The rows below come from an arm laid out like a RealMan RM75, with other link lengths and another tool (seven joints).
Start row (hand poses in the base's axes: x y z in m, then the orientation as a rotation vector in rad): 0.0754 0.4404 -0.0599 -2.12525 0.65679 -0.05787
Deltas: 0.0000 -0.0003 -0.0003 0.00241 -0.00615 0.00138; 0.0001 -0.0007 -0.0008 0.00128 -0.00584 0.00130; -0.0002 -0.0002 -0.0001 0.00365 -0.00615 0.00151; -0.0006 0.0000 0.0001 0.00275 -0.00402 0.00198; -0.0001 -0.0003 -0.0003 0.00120 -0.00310 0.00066; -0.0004 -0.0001 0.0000 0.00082 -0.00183 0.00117; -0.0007 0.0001 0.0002 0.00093 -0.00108 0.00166; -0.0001 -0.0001 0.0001 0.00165 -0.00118 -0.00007; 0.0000 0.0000 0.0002 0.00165 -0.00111 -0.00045; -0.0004 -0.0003 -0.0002 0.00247 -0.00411 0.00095; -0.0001 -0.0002 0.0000 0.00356 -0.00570 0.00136; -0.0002 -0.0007 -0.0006 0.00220 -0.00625 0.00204; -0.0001 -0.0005 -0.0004 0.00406 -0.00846 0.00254; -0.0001 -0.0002 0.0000 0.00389 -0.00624 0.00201; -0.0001 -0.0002 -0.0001 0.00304 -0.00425 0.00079; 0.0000 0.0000 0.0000 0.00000 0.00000 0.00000; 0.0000 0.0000 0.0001 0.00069 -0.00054 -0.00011; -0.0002 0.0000 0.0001 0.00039 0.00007 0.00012; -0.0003 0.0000 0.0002 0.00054 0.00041 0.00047; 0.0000 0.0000 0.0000 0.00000 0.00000 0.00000; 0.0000 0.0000 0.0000 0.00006 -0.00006 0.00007; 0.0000 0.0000 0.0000 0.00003 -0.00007 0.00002
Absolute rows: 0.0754 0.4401 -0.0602 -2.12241 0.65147 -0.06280; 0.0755 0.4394 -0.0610 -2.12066 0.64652 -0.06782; 0.0753 0.4392 -0.0611 -2.11664 0.64096 -0.07225; 0.0747 0.4392 -0.0610 -2.11396 0.63624 -0.07447; 0.0746 0.4389 -0.0613 -2.11251 0.63360 -0.07697; 0.0742 0.4388 -0.0613 -2.11178 0.63121 -0.07797; 0.0735 0.4389 -0.0611 -2.11121 0.62873 -0.07787; 0.0734 0.4388 -0.0610 -2.10941 0.62797 -0.07861; 0.0734 0.4388 -0.0608 -2.10751 0.62765 -0.07948; 0.0730 0.4385 -0.0610 -2.10475 0.62400 -0.08244; 0.0729 0.4383 -0.0610 -2.10080 0.61889 -0.08648; 0.0727 0.4376 -0.0616 -2.09826 0.61284 -0.09114; 0.0726 0.4371 -0.0620 -2.09369 0.60481 -0.09721; 0.0725 0.4369 -0.0620 -2.08948 0.59869 -0.10131; 0.0724 0.4367 -0.0621 -2.08606 0.59511 -0.10430; 0.0724 0.4367 -0.0621 -2.08606 0.59511 -0.10430; 0.0724 0.4367 -0.0620 -2.08527 0.59486 -0.10470; 0.0722 0.4367 -0.0619 -2.08494 0.59475 -0.10443; 0.0719 0.4367 -0.0617 -2.08462 0.59447 -0.10356; 0.0719 0.4367 -0.0617 -2.08462 0.59447 -0.10356; 0.0719 0.4367 -0.0617 -2.08457 0.59436 -0.10356; 0.0719 0.4367 -0.0617 -2.08454 0.59429 -0.10361
